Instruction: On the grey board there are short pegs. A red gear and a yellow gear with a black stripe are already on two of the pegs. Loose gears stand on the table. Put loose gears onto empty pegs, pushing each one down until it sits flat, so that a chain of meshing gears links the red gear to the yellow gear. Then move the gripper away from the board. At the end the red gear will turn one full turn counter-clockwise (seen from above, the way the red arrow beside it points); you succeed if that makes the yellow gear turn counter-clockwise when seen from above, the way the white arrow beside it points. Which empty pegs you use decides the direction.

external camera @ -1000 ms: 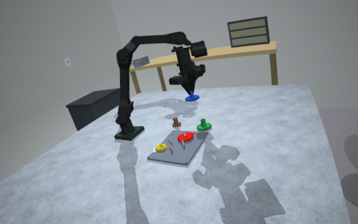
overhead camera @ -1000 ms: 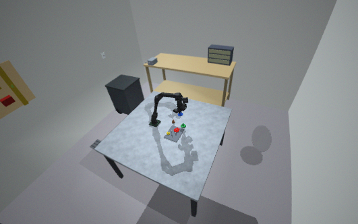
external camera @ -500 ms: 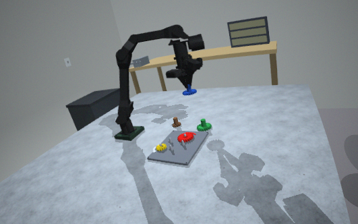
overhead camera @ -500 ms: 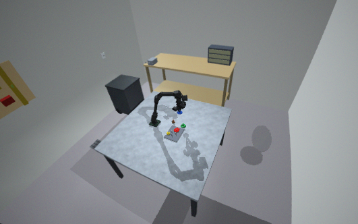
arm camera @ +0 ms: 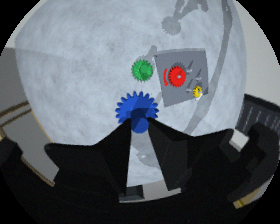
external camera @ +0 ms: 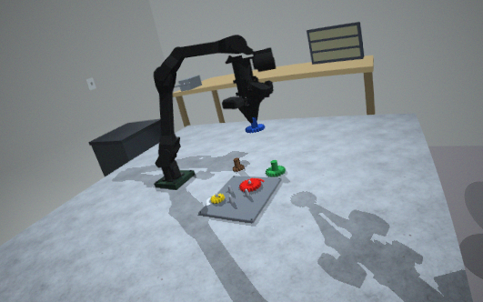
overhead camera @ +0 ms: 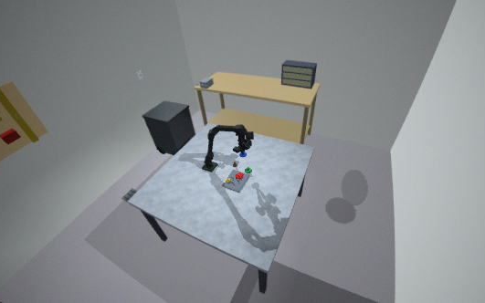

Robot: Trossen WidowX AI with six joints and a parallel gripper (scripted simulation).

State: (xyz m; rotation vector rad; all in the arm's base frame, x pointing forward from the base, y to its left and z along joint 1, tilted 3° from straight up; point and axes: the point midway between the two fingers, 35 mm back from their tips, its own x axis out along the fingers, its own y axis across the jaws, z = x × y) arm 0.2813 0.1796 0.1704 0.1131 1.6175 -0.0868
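My gripper tip is 1 cm past the small yellow gear, 24 cm to the left of it and 14 cm above it. The rest, counted from my gripper tip: blue gear 1 cm below; then small brown gear 7 cm behind, 4 cm to the right, 14 cm below; then green gear 7 cm ahead, 4 cm to the right, 14 cm below.
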